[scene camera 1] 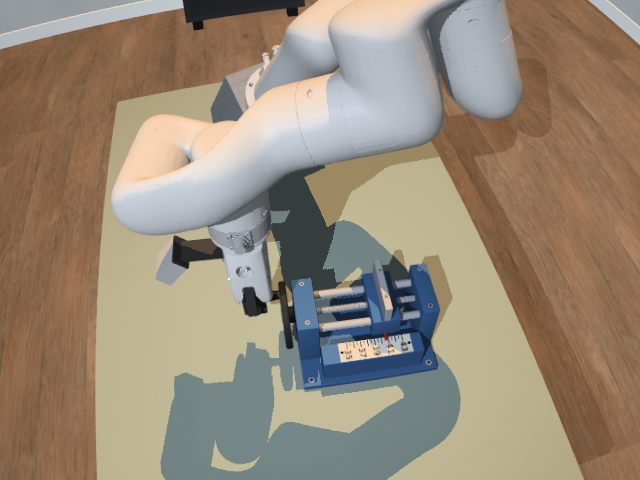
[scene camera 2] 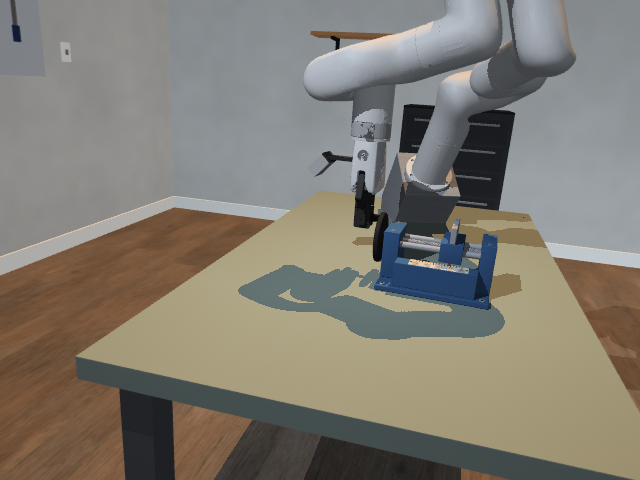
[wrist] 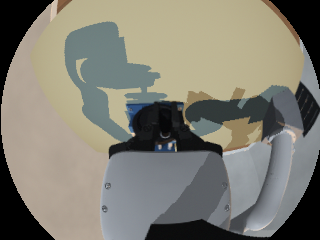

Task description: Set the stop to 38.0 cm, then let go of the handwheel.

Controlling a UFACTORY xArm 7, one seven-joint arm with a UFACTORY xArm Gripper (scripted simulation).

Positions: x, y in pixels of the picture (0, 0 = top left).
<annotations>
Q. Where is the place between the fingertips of the gripper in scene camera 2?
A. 362, 226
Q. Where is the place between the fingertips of the gripper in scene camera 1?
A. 255, 305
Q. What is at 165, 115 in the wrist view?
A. A handwheel.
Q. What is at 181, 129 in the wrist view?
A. The gripper.
</annotations>
